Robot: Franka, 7 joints.
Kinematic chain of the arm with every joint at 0, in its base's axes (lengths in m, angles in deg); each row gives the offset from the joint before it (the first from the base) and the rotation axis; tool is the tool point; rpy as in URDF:
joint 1: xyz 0 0 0.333 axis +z
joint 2: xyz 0 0 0 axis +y
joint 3: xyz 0 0 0.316 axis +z
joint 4: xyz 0.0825 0 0 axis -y
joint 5: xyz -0.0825 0 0.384 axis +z
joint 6: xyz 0 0 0 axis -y
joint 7: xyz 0.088 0 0 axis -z
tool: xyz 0 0 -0.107 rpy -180 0 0
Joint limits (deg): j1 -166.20..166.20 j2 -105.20..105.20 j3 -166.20..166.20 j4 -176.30..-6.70 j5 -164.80..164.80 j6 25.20..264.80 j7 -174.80..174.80
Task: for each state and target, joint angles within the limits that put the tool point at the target. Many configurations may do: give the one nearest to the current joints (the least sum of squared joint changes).
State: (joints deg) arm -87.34 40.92 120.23 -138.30 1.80 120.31 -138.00
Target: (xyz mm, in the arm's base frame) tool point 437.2 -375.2 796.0
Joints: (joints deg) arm -108.96 55.73 116.13 -85.06 1.78 137.82 -138.00
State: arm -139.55 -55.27 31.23 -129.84 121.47 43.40 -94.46
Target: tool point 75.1 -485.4 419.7
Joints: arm -132.49 -0.23 38.58 -139.89 123.91 70.86 -94.46
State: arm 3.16 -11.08 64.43 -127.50 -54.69 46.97 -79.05
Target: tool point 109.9 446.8 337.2
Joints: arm 21.39 16.87 70.30 -124.96 -57.51 68.61 -79.05
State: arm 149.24 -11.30 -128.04 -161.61 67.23 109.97 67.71
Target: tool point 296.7 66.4 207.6
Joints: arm 139.60 4.94 -138.93 -161.37 64.96 106.43 67.71
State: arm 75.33 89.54 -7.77 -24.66 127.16 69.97 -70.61
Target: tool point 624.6 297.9 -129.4
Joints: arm 29.58 104.43 -25.02 -39.20 133.04 95.25 -70.61
